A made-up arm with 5 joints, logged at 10 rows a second.
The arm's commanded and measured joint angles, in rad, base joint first. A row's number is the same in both.
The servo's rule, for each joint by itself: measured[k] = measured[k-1] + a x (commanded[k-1-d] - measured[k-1]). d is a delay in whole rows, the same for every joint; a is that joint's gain. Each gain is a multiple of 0.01, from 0.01 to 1. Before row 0 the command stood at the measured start. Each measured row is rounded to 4 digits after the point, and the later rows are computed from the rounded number. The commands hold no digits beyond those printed.
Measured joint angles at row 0:
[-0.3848 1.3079 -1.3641 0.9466 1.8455]
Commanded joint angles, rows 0 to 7:
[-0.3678 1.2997 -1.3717 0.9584 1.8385]
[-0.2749 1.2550 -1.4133 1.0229 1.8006]
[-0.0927 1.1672 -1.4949 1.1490 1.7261]
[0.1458 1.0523 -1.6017 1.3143 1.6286]
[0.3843 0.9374 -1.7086 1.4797 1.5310]
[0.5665 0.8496 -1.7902 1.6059 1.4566]
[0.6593 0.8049 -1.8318 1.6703 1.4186]
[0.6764 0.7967 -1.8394 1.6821 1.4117]
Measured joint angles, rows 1 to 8:
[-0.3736 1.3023 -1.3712 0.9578 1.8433]
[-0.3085 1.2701 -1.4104 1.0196 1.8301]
[-0.1661 1.2001 -1.4890 1.1425 1.7979]
[0.0398 1.0996 -1.5938 1.3057 1.7454]
[0.2672 0.9893 -1.7006 1.4710 1.6789]
[0.4647 0.8943 -1.7839 1.5992 1.6100]
[0.5931 0.8335 -1.8284 1.6667 1.5507]
[0.6481 0.8085 -1.8386 1.6813 1.5076]
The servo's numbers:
d 0
a 0.66 0.68 0.93 0.95 0.31

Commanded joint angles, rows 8 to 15:
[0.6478 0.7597 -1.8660 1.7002 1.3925]
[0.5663 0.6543 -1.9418 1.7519 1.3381]
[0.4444 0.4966 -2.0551 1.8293 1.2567]
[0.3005 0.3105 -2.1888 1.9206 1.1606]
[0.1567 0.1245 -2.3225 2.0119 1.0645]
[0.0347 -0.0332 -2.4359 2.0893 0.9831]
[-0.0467 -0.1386 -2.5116 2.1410 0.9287]
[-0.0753 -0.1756 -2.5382 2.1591 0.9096]
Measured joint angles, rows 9 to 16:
[0.6479 0.7753 -1.8641 1.6993 1.4719]
[0.5940 0.6930 -1.9364 1.7493 1.4304]
[0.4953 0.5594 -2.0468 1.8253 1.3766]
[0.3667 0.3901 -2.1789 1.9158 1.3096]
[0.2281 0.2095 -2.3124 2.0071 1.2336]
[0.1005 0.0445 -2.4273 2.0852 1.1559]
[0.0033 -0.0800 -2.5057 2.1382 1.0855]
[-0.0486 -0.1450 -2.5359 2.1581 1.0310]

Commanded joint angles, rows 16 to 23:
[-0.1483 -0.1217 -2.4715 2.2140 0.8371]
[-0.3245 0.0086 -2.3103 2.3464 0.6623]
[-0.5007 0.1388 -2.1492 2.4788 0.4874]
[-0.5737 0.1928 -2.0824 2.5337 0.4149]
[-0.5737 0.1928 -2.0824 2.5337 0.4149]
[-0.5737 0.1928 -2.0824 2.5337 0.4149]
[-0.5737 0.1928 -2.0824 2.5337 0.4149]
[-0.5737 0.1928 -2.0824 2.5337 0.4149]
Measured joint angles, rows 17 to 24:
[-0.1144 -0.1292 -2.4760 2.2112 0.9709]
[-0.2531 -0.0355 -2.3219 2.3396 0.8752]
[-0.4165 0.0830 -2.1613 2.4718 0.7550]
[-0.5203 0.1577 -2.0879 2.5306 0.6496]
[-0.5555 0.1816 -2.0828 2.5335 0.5768]
[-0.5675 0.1892 -2.0824 2.5337 0.5266]
[-0.5716 0.1916 -2.0824 2.5337 0.4920]
[-0.5730 0.1924 -2.0824 2.5337 0.4681]

